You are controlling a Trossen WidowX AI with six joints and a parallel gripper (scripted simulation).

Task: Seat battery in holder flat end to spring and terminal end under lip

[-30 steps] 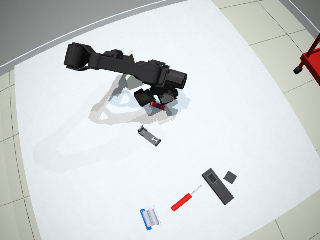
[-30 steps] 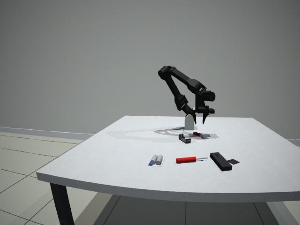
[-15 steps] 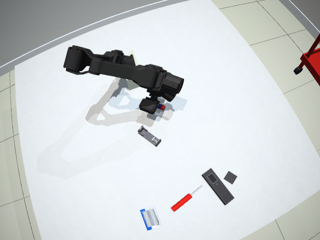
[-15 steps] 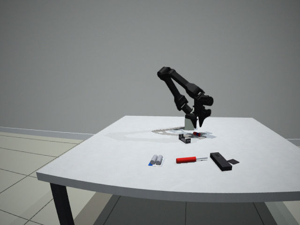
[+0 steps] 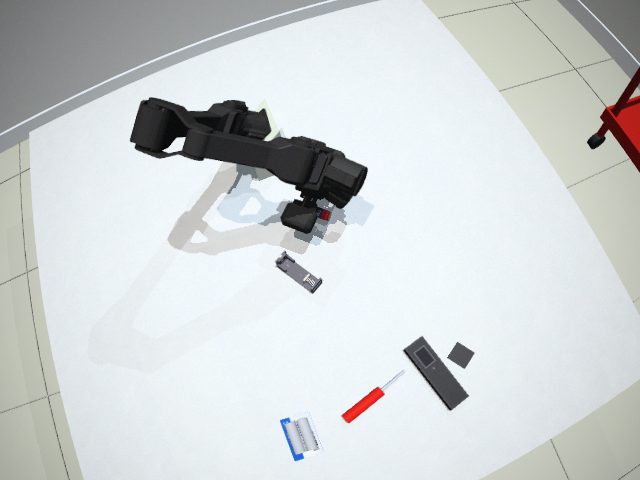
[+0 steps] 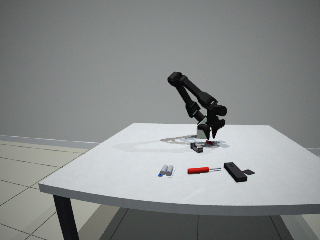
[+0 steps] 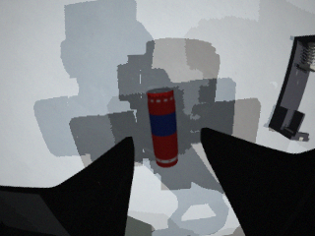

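Now: gripper tip 2 cm above the battery. Round my gripper tip: black remote: 41 cm ahead, 13 cm to the left, 2 cm below; red-handled screwdriver: 41 cm ahead, 1 cm to the left, 2 cm below; battery cover: 39 cm ahead, 19 cm to the left, 3 cm below.
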